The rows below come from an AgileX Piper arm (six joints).
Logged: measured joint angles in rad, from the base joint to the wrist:
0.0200 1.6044 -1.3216 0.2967 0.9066 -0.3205
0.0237 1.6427 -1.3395 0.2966 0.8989 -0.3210
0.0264 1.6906 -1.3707 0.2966 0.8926 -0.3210
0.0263 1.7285 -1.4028 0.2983 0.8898 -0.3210
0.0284 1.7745 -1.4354 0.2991 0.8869 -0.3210
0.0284 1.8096 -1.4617 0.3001 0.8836 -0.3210
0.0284 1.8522 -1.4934 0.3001 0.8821 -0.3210
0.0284 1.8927 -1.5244 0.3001 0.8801 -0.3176
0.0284 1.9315 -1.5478 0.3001 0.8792 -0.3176
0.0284 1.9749 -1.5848 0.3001 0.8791 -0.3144
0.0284 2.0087 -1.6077 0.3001 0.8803 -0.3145
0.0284 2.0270 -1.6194 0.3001 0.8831 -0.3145
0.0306 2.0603 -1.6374 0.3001 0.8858 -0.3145
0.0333 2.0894 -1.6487 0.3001 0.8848 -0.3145
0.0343 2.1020 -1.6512 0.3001 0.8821 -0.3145
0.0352 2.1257 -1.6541 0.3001 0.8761 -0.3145
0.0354 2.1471 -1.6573 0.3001 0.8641 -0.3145
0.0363 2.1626 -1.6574 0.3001 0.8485 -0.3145
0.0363 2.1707 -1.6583 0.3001 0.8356 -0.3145
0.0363 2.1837 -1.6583 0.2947 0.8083 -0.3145
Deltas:
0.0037 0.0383 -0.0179 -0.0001 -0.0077 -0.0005
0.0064 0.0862 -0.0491 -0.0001 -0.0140 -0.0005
0.0063 0.1241 -0.0812 0.0016 -0.0168 -0.0005
0.0084 0.1701 -0.1138 0.0024 -0.0197 -0.0005
0.0084 0.2052 -0.1401 0.0034 -0.0230 -0.0005
0.0084 0.2478 -0.1718 0.0034 -0.0245 -0.0005
0.0084 0.2883 -0.2028 0.0034 -0.0265 0.0029
0.0084 0.3271 -0.2262 0.0034 -0.0274 0.0029
0.0084 0.3705 -0.2632 0.0034 -0.0275 0.0061
0.0084 0.4043 -0.2861 0.0034 -0.0263 0.0060
0.0084 0.4226 -0.2978 0.0034 -0.0235 0.0060
0.0106 0.4559 -0.3158 0.0034 -0.0208 0.0060
0.0133 0.4850 -0.3271 0.0034 -0.0218 0.0060
0.0143 0.4976 -0.3296 0.0034 -0.0245 0.0060
0.0152 0.5213 -0.3325 0.0034 -0.0305 0.0060
0.0154 0.5427 -0.3357 0.0034 -0.0425 0.0060
0.0163 0.5582 -0.3358 0.0034 -0.0581 0.0060
0.0163 0.5663 -0.3367 0.0034 -0.0710 0.0060
0.0163 0.5793 -0.3367 -0.0020 -0.0983 0.0060

